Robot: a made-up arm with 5 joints.
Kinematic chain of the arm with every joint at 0, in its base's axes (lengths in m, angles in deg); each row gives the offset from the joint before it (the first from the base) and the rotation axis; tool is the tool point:
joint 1: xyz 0 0 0.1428 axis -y
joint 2: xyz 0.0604 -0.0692 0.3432 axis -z
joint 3: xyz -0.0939 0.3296 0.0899 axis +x
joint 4: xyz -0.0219 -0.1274 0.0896 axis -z
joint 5: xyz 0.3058 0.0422 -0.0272 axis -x
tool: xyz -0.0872 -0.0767 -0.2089
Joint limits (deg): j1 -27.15..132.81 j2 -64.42..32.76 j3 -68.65..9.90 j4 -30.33..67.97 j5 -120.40..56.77
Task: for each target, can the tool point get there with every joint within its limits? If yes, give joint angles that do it. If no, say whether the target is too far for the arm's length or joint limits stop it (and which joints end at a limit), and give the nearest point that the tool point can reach.
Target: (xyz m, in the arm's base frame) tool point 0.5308 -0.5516 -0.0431
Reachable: no: joint limits stop it (at a limit: joint 1, joint 2, joint 3, joint 4) | nearest point 0.3920 -0.0838 0.3224 | short by 0.610 m
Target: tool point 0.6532 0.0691 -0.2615
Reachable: no: joint limits stop it (at a limit: joint 1, joint 2, joint 3) | nearest point 0.4433 0.1150 0.2514 | short by 0.556 m
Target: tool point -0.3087 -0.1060 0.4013
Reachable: yes | joints 54.00 17.30 -4.33 35.24 36.58
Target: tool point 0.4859 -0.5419 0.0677
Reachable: no: joint limits stop it (at a limit: joint 1, joint 2, joint 3, joint 4) | nearest point 0.4009 -0.0863 0.3294 | short by 0.532 m
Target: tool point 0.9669 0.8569 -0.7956
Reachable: no: too far | nearest point 0.0132 0.2334 -0.3887 | short by 1.210 m
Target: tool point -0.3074 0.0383 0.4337
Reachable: yes | joints 65.90 -27.01 -23.44 56.72 -45.74
